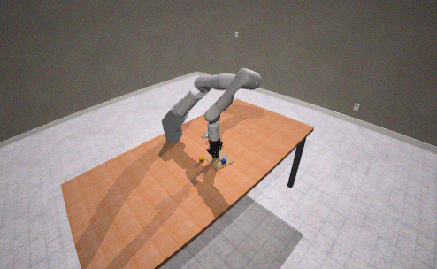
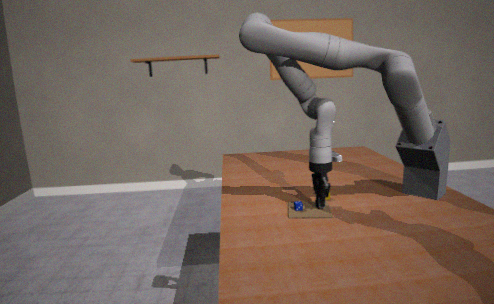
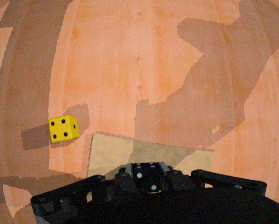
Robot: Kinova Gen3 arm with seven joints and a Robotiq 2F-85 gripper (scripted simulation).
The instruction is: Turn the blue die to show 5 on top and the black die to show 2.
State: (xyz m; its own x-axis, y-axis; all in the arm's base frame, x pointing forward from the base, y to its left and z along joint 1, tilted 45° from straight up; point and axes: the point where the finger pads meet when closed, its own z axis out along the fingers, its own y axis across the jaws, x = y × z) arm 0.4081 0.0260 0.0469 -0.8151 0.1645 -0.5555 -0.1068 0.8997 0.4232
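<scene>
The black die lies 1 cm below my hand. The rest, counted from my hand: blue die (8 cm ahead, 1 cm to the left, 1 cm below); yellow die (9 cm to the right, 4 cm behind, 2 cm below); tan mat (4 cm ahead, 3 cm below, 1 cm to the left).
</scene>
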